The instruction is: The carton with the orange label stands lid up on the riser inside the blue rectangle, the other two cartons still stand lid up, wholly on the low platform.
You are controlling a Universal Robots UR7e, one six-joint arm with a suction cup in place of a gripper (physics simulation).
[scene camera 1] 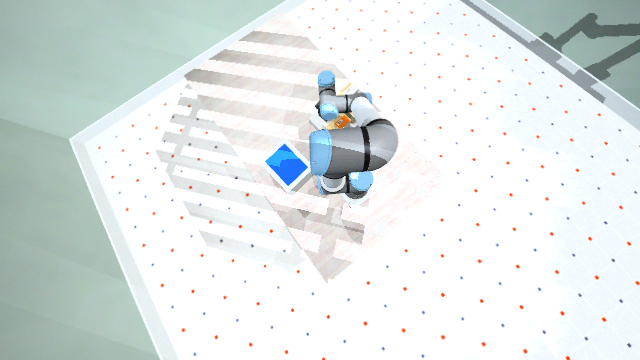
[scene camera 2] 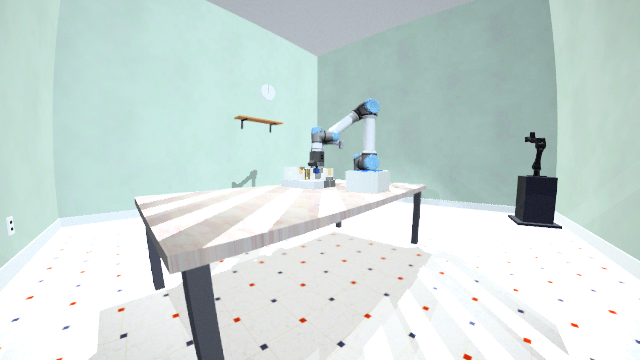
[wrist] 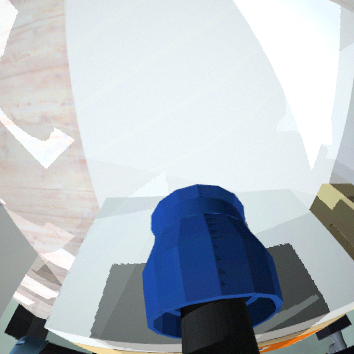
riser: scene camera 1 284, 162; scene camera 2 367, 181; wrist 25, 254
